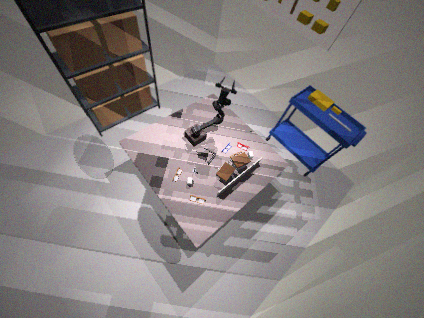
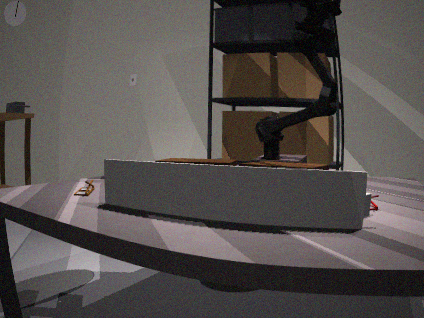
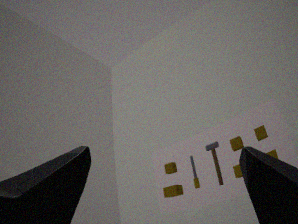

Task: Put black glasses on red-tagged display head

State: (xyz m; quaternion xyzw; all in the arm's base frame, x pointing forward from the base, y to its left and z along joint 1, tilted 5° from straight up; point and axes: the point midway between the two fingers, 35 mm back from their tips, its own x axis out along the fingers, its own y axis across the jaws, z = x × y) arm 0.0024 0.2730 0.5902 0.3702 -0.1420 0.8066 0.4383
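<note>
Now: gripper tip 68 cm above the peg, 53 cm to the left of it and 24 cm short of it. Also, from my gripper tip: white wall: 65 cm below, 58 cm ahead, 22 cm to the right.
</note>
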